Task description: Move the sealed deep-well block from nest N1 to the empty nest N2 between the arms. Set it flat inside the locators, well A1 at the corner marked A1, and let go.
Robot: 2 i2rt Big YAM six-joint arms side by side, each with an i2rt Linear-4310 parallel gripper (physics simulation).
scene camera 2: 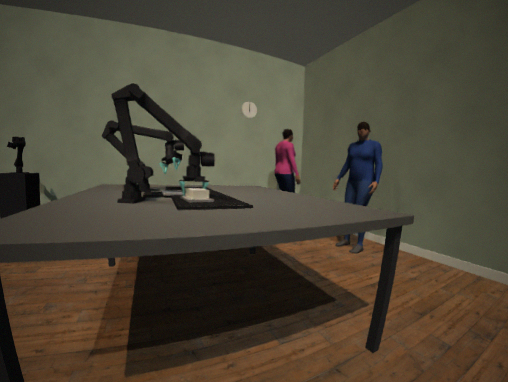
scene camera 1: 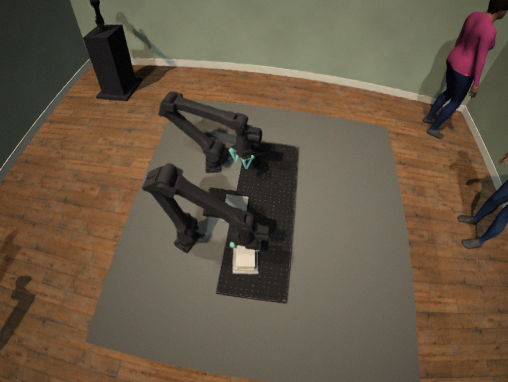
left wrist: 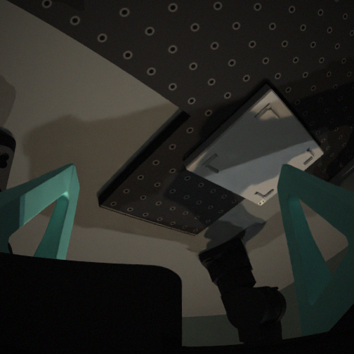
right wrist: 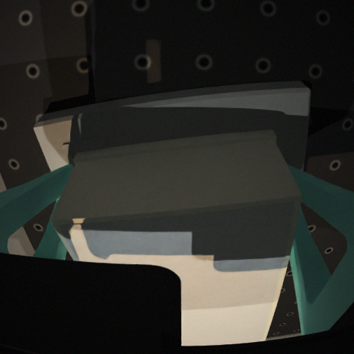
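The cream deep-well block sits on nest N1, a pale plate at the bottom of the dark board in scene camera 1. My right gripper is open, low over the block, with one finger at each side of it; contact cannot be told. The empty nest N2 shows its corner locators; a tiny mark at its lower corner in the left wrist view is unreadable. My left gripper is open and empty, above the board's upper end.
The dark perforated board lies on the grey table. A side piece of the board extends left beside N2. The right arm reaches over the board close to N2. Two people stand beyond the table.
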